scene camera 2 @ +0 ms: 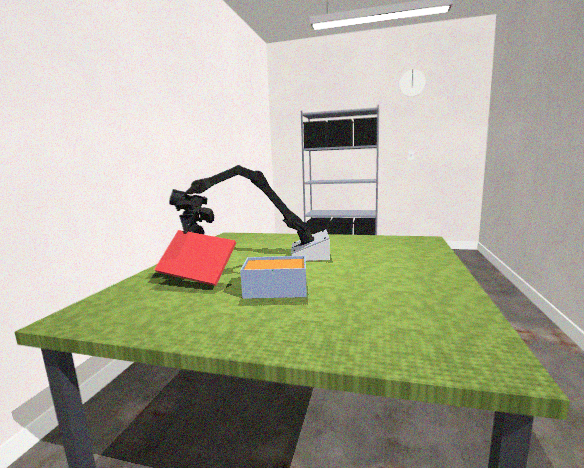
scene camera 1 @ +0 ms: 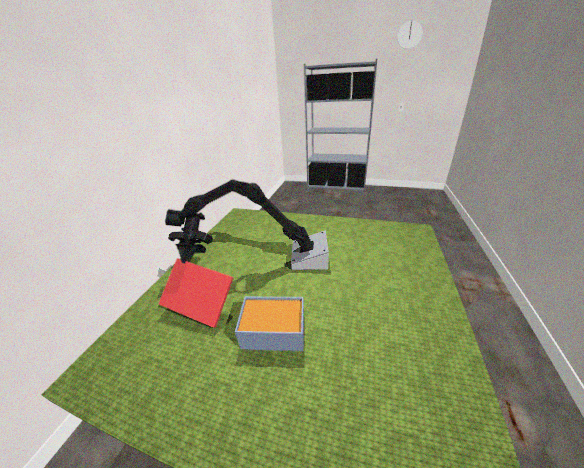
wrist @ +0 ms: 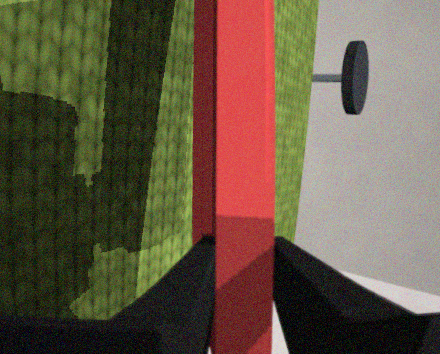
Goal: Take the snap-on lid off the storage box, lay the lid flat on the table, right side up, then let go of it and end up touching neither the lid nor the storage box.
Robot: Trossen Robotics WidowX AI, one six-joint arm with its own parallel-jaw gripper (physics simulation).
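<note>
The red lid point(scene camera 1: 196, 294) point(scene camera 2: 196, 258) point(wrist: 245, 125) is off the box and steeply tilted, its far edge raised and its near edge low, close to the table. Its outer face shows in both scene views. I cannot tell whether the low edge touches the table. My gripper point(scene camera 1: 185, 260) point(scene camera 2: 192, 232) point(wrist: 241, 248) is shut on the lid's raised far edge, with one finger on each side in the wrist view. The blue-grey storage box point(scene camera 1: 270, 341) point(scene camera 2: 274, 284) stands upright and open to the right of the lid, with orange contents point(scene camera 1: 271, 315) point(scene camera 2: 275, 264).
The green table top point(scene camera 1: 390, 350) point(scene camera 2: 350, 320) lies under the box and the arm's grey base point(scene camera 1: 310, 261) point(scene camera 2: 318, 250), which stands behind the box. The white wall point(scene camera 1: 125, 125) runs along the left. A dark disc on a thin rod point(wrist: 355, 77) shows at the upper right in the wrist view.
</note>
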